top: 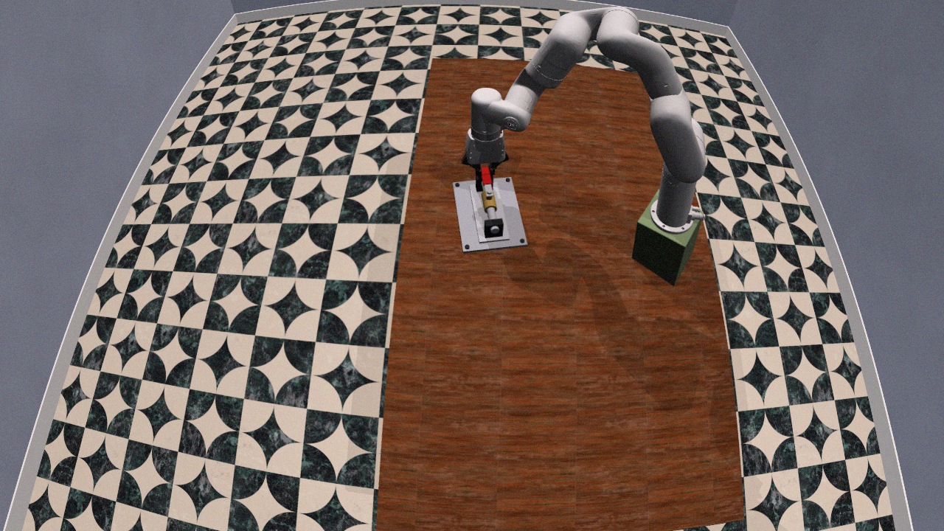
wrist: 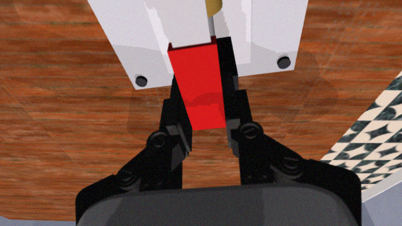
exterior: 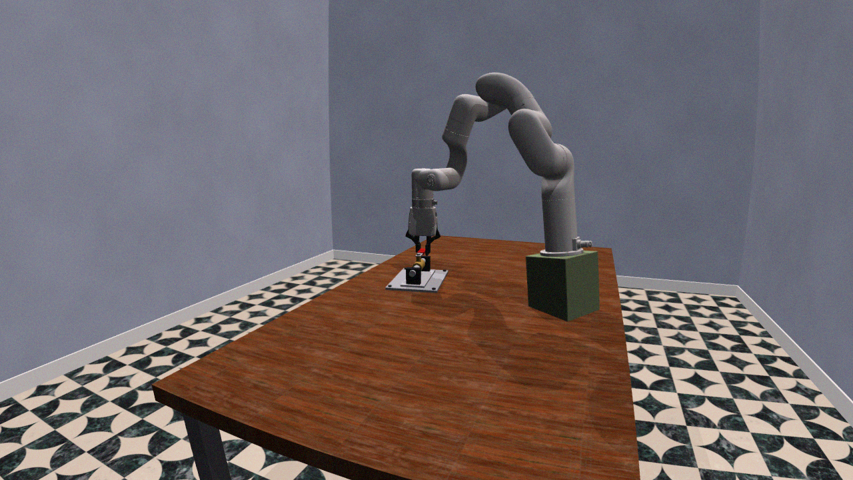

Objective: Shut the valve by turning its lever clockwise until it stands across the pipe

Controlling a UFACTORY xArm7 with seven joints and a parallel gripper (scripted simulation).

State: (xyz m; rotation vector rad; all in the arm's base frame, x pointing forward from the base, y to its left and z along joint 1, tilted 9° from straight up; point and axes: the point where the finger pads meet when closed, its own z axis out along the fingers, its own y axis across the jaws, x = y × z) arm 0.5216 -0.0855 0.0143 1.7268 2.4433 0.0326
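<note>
Right now the red lever is 10 mm behind my hand and 40 mm to the left of it.
</note>
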